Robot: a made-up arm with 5 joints.
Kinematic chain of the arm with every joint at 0, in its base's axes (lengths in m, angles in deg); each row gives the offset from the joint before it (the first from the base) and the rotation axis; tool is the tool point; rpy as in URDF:
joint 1: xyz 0 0 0.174 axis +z
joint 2: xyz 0 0 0 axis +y
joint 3: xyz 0.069 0 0.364 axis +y
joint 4: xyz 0.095 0 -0.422 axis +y
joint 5: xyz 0.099 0 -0.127 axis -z
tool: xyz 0 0 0 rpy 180 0 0
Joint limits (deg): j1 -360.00..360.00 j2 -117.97..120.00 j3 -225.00..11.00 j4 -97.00..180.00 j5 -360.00..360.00
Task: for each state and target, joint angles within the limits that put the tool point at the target. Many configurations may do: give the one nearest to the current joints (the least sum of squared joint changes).
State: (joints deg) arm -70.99 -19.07 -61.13 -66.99 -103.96
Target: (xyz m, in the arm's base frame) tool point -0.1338 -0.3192 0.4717
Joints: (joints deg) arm -112.74 -22.25 -24.60 -78.15 -103.96
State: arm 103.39 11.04 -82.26 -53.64 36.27
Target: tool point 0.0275 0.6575 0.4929
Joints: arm 87.60 16.72 -73.89 -54.63 36.27
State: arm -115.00 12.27 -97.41 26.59 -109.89
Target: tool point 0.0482 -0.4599 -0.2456
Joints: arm -84.02 54.08 -57.00 37.01 -109.89
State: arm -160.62 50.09 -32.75 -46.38 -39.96
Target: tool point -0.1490 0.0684 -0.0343
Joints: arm -204.66 36.52 9.28 -60.61 -39.96
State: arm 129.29 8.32 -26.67 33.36 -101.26
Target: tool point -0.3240 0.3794 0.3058
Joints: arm 130.50 -17.73 -37.72 31.06 -101.26
